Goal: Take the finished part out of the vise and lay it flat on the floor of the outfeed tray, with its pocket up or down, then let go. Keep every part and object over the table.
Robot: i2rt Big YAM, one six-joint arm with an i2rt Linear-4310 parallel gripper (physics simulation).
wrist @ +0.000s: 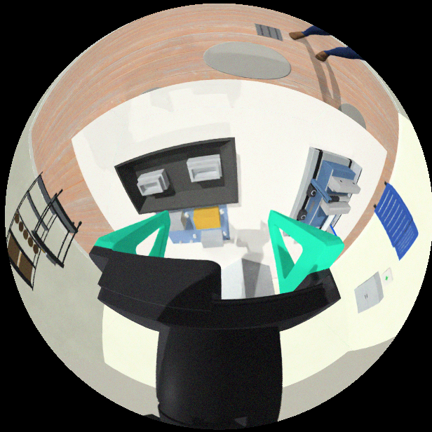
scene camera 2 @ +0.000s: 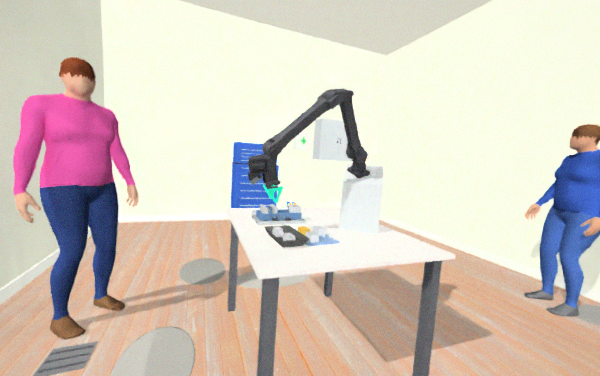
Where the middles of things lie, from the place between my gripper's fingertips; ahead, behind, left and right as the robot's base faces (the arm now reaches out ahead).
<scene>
Right now the blue vise [wrist: 339, 170] is 13 cm behind my hand, 29 cm to the right of it and 14 cm below it.
</scene>
